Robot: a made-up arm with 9 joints. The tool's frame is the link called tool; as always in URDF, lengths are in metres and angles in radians. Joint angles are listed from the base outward. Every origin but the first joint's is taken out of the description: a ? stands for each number. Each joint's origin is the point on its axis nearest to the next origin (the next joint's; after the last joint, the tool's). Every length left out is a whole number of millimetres.
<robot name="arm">
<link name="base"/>
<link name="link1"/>
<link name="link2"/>
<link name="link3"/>
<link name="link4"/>
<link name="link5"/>
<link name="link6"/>
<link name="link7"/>
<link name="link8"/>
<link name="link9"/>
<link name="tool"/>
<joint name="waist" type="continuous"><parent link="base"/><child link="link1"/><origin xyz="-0.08 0 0.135" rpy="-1.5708 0 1.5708"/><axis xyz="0 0 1"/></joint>
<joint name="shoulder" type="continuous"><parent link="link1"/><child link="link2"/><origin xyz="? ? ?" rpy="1.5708 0 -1.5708"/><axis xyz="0 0 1"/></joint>
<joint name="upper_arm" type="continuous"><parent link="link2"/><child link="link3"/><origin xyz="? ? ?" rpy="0 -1.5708 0"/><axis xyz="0 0 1"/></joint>
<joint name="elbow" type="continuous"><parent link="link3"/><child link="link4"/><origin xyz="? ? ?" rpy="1.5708 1.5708 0"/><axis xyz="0 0 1"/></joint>
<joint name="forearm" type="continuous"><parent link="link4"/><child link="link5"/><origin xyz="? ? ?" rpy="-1.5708 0 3.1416"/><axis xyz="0 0 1"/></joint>
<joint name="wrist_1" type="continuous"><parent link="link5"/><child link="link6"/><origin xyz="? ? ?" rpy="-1.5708 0 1.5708"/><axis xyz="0 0 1"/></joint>
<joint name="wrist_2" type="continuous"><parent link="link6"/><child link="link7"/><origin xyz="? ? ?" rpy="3.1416 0 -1.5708"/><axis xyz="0 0 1"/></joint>
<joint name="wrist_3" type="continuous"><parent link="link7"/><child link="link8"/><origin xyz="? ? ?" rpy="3.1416 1.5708 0"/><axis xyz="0 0 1"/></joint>
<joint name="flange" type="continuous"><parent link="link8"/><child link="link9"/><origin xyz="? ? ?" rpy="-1.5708 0 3.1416"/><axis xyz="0 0 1"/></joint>
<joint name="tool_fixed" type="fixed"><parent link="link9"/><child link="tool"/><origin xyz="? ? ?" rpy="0 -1.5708 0"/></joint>
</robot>
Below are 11 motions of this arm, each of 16 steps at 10 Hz.
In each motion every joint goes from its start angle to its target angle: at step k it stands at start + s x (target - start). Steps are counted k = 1, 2, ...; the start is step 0. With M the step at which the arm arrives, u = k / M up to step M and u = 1 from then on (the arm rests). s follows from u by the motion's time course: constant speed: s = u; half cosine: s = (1 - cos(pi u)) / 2; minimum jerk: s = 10 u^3 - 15 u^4 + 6 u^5.
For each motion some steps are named. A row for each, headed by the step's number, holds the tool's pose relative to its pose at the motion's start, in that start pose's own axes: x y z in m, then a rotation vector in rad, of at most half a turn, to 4 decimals.
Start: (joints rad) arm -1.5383 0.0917 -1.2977 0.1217 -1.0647 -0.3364 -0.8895 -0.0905 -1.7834
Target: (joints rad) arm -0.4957 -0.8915 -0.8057 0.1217 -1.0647 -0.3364 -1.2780 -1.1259 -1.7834
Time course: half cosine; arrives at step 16
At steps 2, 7, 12, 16:
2: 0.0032 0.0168 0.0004 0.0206 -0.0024 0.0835
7: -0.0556 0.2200 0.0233 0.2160 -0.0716 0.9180
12: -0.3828 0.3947 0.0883 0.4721 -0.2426 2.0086
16: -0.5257 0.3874 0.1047 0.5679 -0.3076 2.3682

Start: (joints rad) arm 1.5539 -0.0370 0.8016 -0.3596 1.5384 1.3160 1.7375 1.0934 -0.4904
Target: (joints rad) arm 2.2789 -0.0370 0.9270 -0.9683 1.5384 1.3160 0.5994 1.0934 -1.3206
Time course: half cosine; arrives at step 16
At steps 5, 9, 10, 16:
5: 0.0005 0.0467 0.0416 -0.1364 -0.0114 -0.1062
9: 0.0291 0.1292 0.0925 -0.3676 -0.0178 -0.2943
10: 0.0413 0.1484 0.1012 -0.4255 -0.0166 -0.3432
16: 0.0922 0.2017 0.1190 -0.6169 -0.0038 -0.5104

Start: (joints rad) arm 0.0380 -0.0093 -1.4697 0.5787 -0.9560 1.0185 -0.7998 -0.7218 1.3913
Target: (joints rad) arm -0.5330 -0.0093 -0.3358 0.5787 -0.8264 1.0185 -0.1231 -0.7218 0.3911
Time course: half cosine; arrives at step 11
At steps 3, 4, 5, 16:
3: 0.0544 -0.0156 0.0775 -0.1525 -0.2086 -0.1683
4: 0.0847 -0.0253 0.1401 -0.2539 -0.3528 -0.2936
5: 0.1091 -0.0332 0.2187 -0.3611 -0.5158 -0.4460
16: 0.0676 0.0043 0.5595 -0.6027 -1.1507 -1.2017

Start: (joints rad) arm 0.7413 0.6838 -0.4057 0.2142 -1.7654 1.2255 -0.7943 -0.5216 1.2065
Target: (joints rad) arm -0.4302 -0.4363 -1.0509 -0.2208 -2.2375 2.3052 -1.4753 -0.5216 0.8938
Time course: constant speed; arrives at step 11
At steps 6, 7, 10, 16:
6: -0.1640 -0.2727 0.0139 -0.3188 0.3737 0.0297
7: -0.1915 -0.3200 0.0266 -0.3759 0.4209 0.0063
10: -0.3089 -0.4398 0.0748 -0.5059 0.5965 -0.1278
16: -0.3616 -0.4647 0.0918 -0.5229 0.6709 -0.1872

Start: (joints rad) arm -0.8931 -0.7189 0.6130 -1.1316 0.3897 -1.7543 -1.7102 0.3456 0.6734
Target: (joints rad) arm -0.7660 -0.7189 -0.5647 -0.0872 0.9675 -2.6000 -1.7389 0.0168 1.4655
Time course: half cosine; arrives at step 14
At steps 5, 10, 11, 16:
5: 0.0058 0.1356 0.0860 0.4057 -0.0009 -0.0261
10: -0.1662 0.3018 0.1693 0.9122 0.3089 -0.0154
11: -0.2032 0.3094 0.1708 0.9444 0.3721 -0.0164
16: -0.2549 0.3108 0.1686 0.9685 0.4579 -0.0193

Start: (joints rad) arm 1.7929 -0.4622 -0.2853 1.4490 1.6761 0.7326 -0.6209 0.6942 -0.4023
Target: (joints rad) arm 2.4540 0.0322 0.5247 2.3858 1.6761 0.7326 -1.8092 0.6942 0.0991
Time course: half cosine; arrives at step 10
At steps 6, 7, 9, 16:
6: -0.4907 0.0681 -0.1369 0.4509 0.3044 1.0917
7: -0.5826 0.0321 -0.1300 0.6145 0.5448 1.2337
9: -0.6719 -0.0206 -0.0841 0.8829 0.9027 1.3229
16: -0.6807 -0.0274 -0.0751 0.9242 0.9527 1.3258

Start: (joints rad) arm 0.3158 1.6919 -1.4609 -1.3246 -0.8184 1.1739 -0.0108 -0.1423 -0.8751
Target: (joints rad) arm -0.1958 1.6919 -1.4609 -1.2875 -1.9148 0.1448 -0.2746 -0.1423 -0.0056
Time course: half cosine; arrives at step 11
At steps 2, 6, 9, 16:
2: 0.0204 0.0351 -0.0131 0.0351 0.0420 -0.0602
6: 0.1561 0.1986 -0.1065 0.2580 0.1578 -0.5067
9: 0.2502 0.2420 -0.1670 0.4087 0.0666 -0.8518
16: 0.2695 0.2423 -0.1772 0.4407 0.0244 -0.9270

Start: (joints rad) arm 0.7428 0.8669 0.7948 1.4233 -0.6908 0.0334 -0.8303 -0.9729 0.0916
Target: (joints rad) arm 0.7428 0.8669 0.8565 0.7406 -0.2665 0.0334 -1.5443 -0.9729 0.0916
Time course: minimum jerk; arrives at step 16
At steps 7, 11, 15, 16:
7: -0.0802 -0.0429 -0.1173 -0.3456 0.2814 0.2093
11: -0.1753 -0.1198 -0.1833 -0.6456 0.6352 0.4662
15: -0.2097 -0.1525 -0.1911 -0.7336 0.7874 0.5764
16: -0.2101 -0.1529 -0.1912 -0.7346 0.7893 0.5778

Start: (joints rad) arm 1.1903 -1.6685 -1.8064 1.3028 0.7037 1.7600 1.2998 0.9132 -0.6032
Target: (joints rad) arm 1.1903 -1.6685 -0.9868 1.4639 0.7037 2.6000 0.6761 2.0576 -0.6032
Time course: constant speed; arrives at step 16
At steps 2, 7, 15, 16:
2: -0.0423 -0.0333 0.0335 0.1333 -0.2679 -0.0413
7: -0.1763 -0.1262 0.0653 0.5087 -0.9018 -0.1211
15: -0.3262 -0.2712 -0.0413 1.3048 -1.6484 -0.0709
16: -0.3292 -0.2863 -0.0599 1.4229 -1.6999 -0.0415

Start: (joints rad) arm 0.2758 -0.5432 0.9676 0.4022 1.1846 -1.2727 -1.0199 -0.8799 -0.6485
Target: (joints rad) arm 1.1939 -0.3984 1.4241 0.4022 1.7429 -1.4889 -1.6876 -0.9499 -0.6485
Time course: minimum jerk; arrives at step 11
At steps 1, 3, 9, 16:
1: 0.0009 -0.0011 0.0016 0.0025 -0.0029 0.0007
3: 0.0155 -0.0228 0.0300 0.0451 -0.0617 0.0149
9: 0.0500 -0.1840 0.1632 0.1016 -0.6225 0.0926
16: 0.0502 -0.1928 0.1675 0.0907 -0.6577 0.0921

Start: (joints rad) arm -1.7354 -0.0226 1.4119 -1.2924 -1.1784 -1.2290 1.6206 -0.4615 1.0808
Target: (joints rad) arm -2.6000 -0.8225 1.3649 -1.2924 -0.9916 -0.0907 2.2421 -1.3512 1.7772
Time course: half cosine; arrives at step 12
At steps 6, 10, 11, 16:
6: -0.0504 -0.0706 0.1256 -0.4080 0.4864 -0.3057
10: -0.0261 -0.0025 0.2398 -0.8949 0.5937 -0.7737
11: -0.0199 0.0103 0.2469 -0.9576 0.5853 -0.8266
16: -0.0177 0.0147 0.2490 -0.9793 0.5815 -0.8442

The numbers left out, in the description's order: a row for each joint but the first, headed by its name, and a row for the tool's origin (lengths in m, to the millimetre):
shoulder: 0.334 0.041 0
upper_arm: 0.015 0.046 0
elbow: 0.144 -0.139 0
forearm: 0.071 -0.138 0
wrist_1: 0.004 0.002 0
wrist_2: 0.107 -0.174 0
wrist_3: 0.264 -0.079 0
flange: 0.001 -0.145 0
tool: 0.115 -0.099 0

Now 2 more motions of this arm.
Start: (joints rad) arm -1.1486 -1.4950 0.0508 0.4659 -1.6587 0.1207 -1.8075 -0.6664 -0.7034
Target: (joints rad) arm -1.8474 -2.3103 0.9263 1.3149 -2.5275 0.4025 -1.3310 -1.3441 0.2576
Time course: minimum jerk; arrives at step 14
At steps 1, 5, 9, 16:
1: -0.0002 0.0003 -0.0011 0.0052 0.0049 0.0008
5: -0.0415 0.0479 -0.0725 0.3564 0.3767 0.0737
9: -0.2650 0.1885 -0.1783 0.7025 1.1814 0.0773
16: -0.3886 0.2124 -0.2472 0.6628 1.5027 -0.1518

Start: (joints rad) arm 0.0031 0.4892 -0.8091 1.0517 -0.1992 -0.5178 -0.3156 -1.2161 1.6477
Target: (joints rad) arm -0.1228 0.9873 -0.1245 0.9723 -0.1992 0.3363 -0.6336 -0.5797 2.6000
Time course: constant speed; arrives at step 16
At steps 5, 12, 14, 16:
5: -0.0017 -0.1331 0.0551 -0.0979 0.1888 0.4394
12: 0.0506 -0.2932 0.2003 -0.3246 0.6207 0.8460
14: 0.0774 -0.3263 0.2576 -0.4164 0.7556 0.8998
16: 0.1084 -0.3504 0.3212 -0.5200 0.8840 0.9224

